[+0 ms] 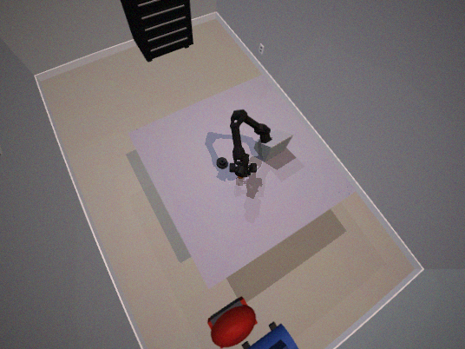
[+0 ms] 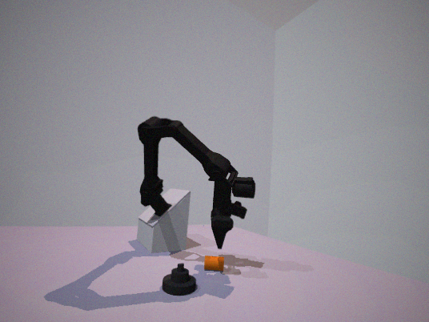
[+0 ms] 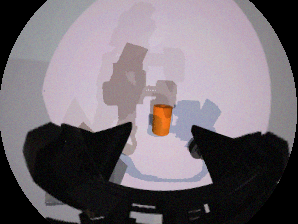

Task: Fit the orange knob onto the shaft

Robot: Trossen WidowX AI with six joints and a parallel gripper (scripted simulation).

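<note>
Right now the orange knob is 1 cm to the right of my gripper tip and 6 cm below it. From my gripper tip the other things lie so: dark round pedestal: 7 cm ahead, 16 cm to the right, 5 cm below.
</note>
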